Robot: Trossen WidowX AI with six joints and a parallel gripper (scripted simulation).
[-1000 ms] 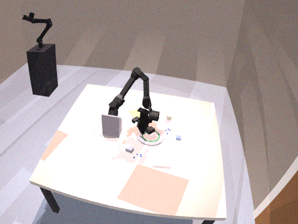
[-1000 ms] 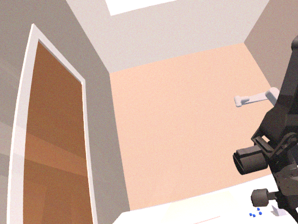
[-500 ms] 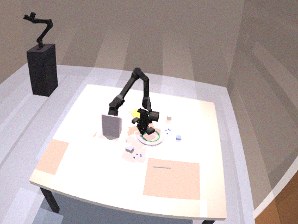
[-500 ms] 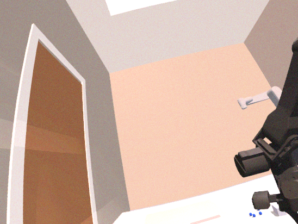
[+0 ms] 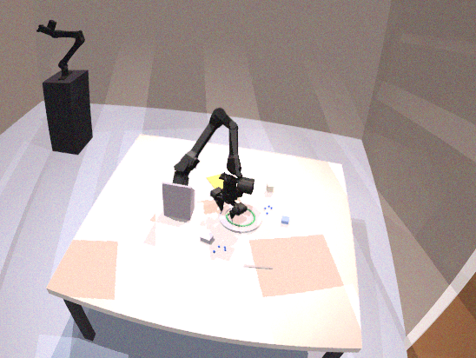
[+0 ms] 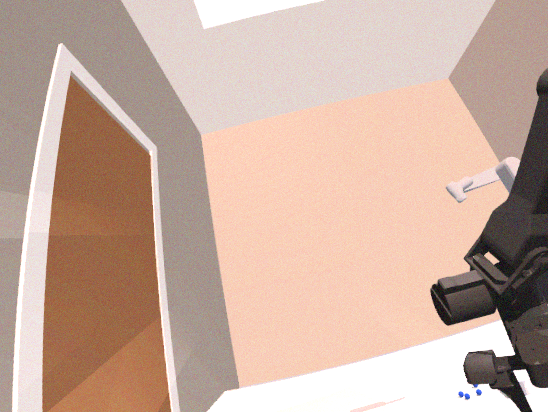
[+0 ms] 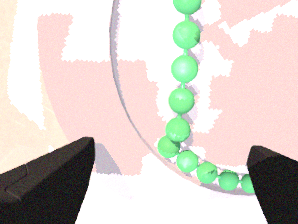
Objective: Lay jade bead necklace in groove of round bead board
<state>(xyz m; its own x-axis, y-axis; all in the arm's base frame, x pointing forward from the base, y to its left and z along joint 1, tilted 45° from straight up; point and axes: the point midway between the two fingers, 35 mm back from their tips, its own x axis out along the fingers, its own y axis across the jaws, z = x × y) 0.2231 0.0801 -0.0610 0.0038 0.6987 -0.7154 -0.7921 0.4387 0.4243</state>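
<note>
Now: gripper tip 60 mm short of the round white bead board, 10 mm to the right of it and 10 mm above it. From my gripper tip the other things lie so: yellow sheet: 260 mm to the left, 80 mm behind, 10 mm below; then blue block: 270 mm ahead, 30 mm to the left, 10 mm below; then cream block: 250 mm to the left, 180 mm ahead.
</note>
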